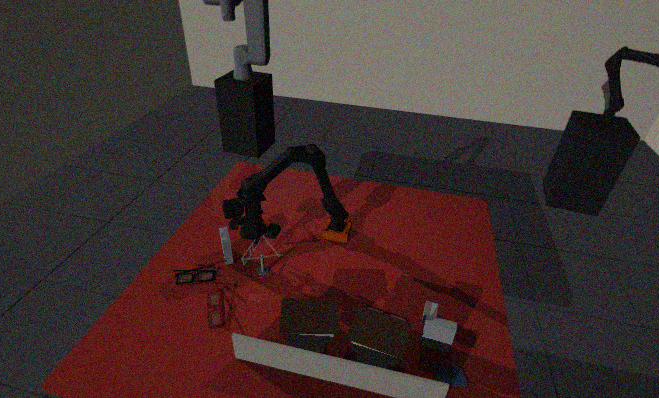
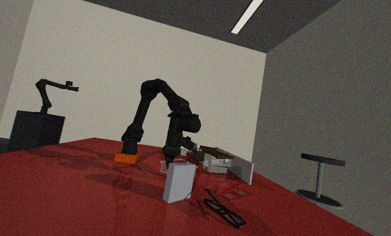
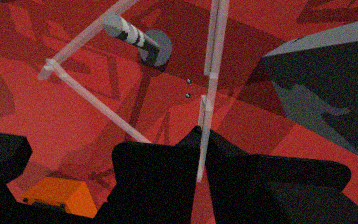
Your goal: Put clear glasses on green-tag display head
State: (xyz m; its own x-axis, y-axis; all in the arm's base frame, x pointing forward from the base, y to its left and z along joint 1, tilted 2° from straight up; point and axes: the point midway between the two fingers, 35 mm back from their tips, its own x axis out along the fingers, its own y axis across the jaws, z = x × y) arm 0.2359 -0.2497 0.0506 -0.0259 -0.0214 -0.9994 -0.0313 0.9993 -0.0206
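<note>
My gripper tip is now 7 cm short of the small stand, 6 cm to the right of it and 4 cm above it. Round my gripper tip: blue card 76 cm to the left, 26 cm ahead, 6 cm below; white board 44 cm to the left, 39 cm ahead.
</note>
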